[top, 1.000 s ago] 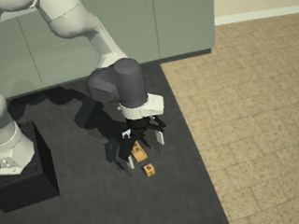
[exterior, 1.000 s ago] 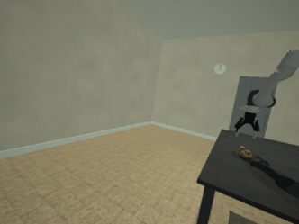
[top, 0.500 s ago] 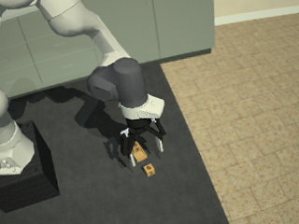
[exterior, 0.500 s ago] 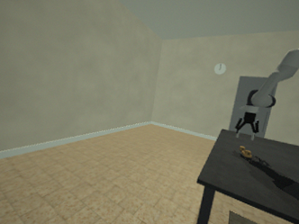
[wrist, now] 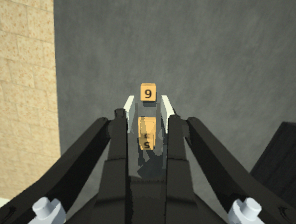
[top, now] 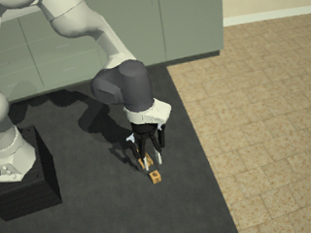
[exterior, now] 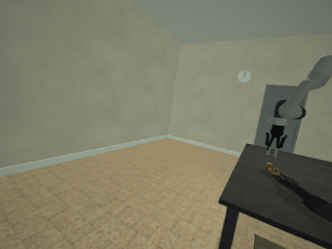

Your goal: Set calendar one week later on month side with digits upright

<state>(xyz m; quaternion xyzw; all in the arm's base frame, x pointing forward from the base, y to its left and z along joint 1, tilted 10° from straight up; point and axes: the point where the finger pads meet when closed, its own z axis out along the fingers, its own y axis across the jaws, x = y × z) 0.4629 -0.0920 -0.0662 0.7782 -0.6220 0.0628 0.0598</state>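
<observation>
Right now the orange calendar cube is 11 cm below my hand. Also, from my hand: orange calendar tray (11 cm to the left, 11 cm below, 2 cm behind).
</observation>
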